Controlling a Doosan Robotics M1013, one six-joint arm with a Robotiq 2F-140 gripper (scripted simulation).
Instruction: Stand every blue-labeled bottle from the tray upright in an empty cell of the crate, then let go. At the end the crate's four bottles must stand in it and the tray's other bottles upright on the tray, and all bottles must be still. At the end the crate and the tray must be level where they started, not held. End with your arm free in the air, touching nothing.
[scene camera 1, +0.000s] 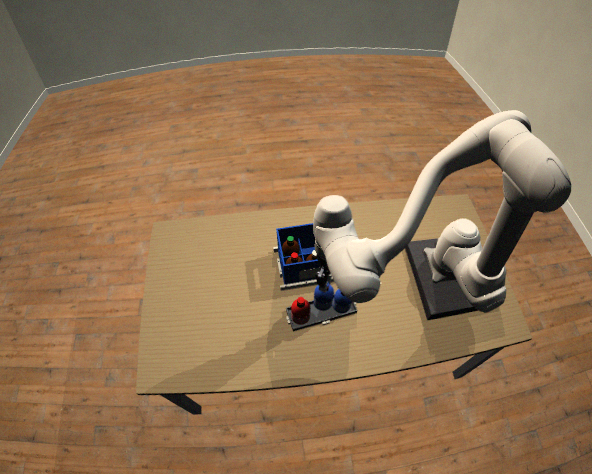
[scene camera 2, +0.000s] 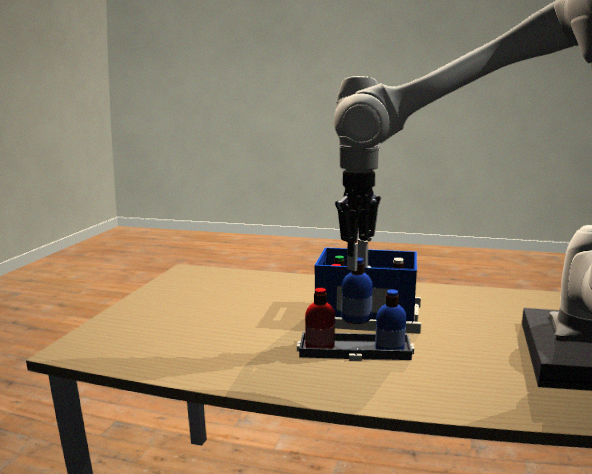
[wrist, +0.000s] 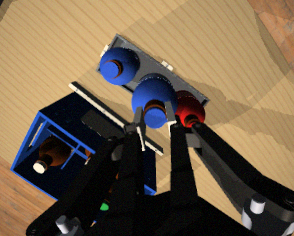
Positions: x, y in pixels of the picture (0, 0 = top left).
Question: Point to a blue-labeled bottle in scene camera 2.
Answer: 356, 308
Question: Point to a blue crate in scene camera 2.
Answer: At 383, 276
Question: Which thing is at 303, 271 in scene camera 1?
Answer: A blue crate.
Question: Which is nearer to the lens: the blue-labeled bottle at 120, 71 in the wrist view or the red-labeled bottle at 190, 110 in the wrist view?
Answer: The blue-labeled bottle.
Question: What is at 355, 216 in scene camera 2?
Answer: My gripper.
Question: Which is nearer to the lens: the blue-labeled bottle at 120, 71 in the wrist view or the dark tray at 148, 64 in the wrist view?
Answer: The blue-labeled bottle.
